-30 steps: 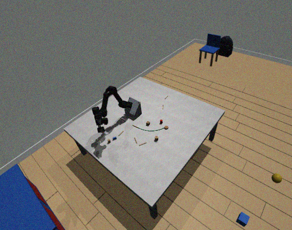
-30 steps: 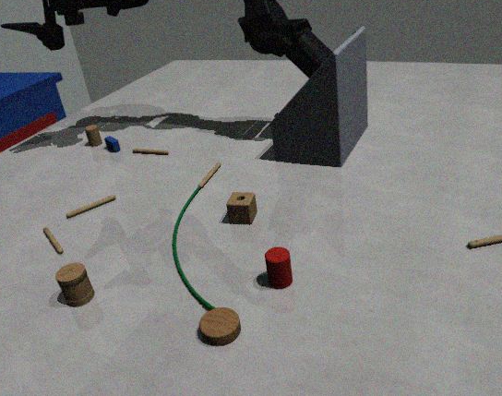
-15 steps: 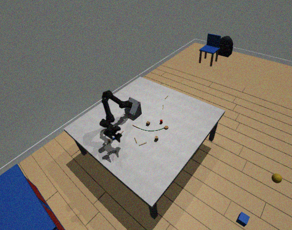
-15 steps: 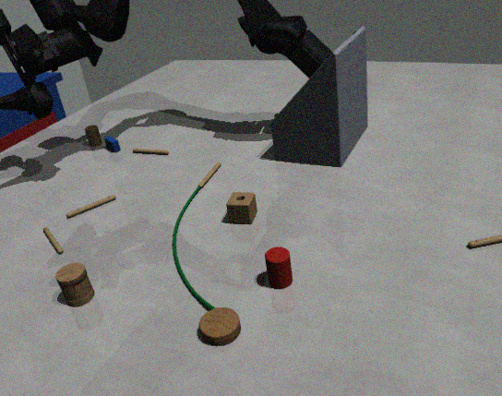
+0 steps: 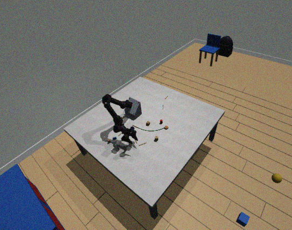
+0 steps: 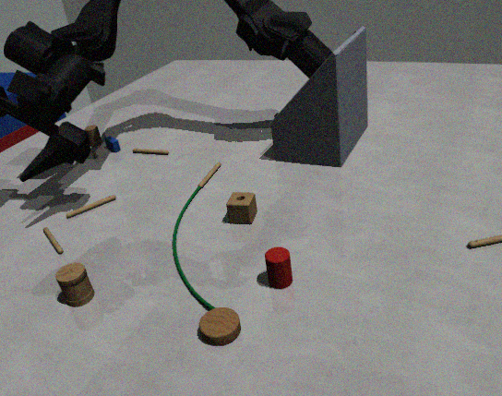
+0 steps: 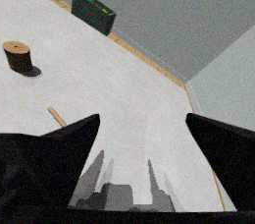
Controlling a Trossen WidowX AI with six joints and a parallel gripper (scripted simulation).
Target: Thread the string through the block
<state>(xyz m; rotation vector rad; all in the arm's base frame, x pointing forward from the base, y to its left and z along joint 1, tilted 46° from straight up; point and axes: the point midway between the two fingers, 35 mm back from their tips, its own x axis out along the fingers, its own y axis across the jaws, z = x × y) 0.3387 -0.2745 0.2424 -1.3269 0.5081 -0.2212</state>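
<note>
My gripper tip is 320 mm to the right of the wooden block, 90 mm past it and 90 mm above it. Round my gripper tip: blue piece: 270 mm behind, 100 mm below, 20 mm to the right; round wooden button: 380 mm to the left, 100 mm below, 100 mm ahead; small wooden peg: 280 mm behind, 90 mm below, 80 mm to the right.
</note>
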